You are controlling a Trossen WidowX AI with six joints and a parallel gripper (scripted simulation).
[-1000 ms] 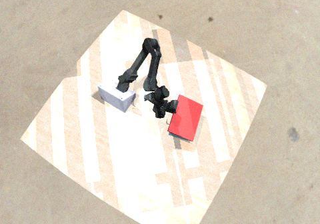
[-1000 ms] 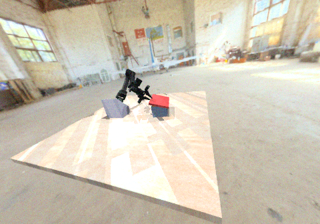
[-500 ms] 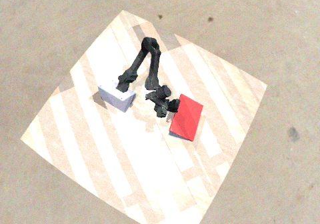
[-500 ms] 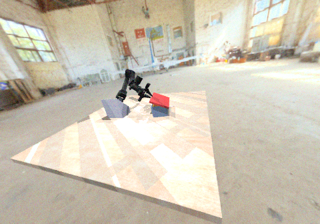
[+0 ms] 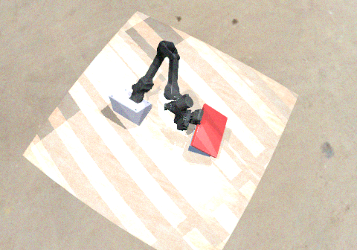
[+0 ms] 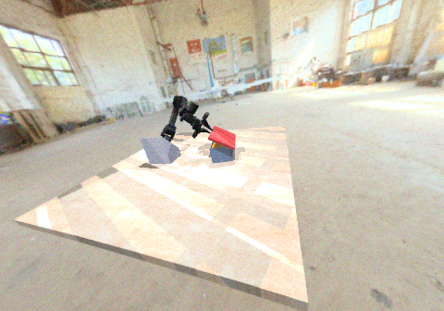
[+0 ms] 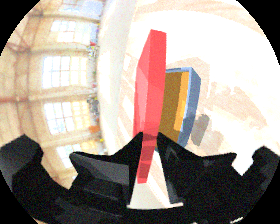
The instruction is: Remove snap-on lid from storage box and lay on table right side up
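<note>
The red lid is 7 cm ahead of my gripper tip, 4 cm below it and 2 cm to the left of it. From my gripper tip the other things lie so: storage box 13 cm below, 5 cm ahead, 1 cm to the left.
</note>
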